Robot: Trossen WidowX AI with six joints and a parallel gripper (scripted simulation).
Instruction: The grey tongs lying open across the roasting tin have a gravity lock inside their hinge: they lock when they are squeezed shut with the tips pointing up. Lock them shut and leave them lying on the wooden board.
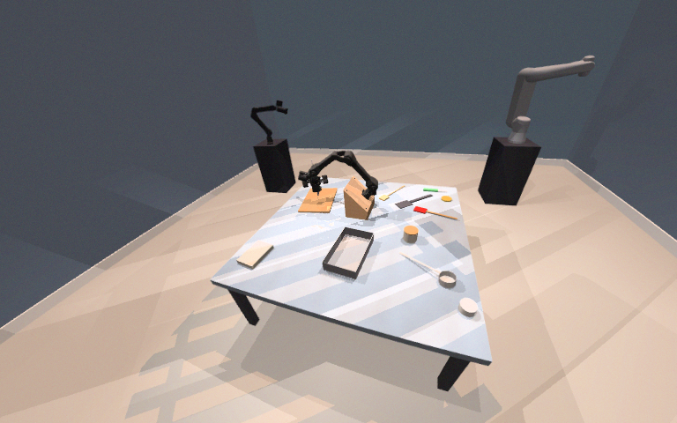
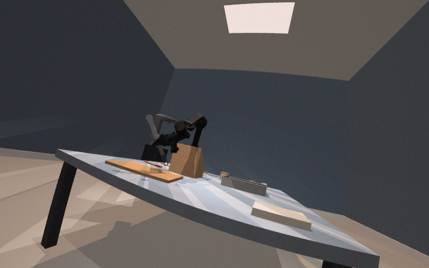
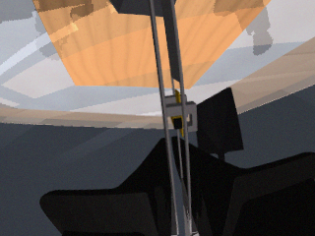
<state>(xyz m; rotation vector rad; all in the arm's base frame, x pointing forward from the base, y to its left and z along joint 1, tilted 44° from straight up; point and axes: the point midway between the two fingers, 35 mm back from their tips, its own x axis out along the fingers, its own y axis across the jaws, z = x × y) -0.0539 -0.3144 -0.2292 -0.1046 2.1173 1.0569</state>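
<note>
My gripper tip is now 1 cm short of the wooden board, 1 cm to the right of it and 14 cm above it. From my gripper tip the other things lie so: roasting tin: 55 cm ahead, 38 cm to the left, 12 cm below; then white disc: 78 cm ahead, 93 cm to the left, 13 cm below; then pale slab: 66 cm ahead, 16 cm to the right, 13 cm below.
</note>
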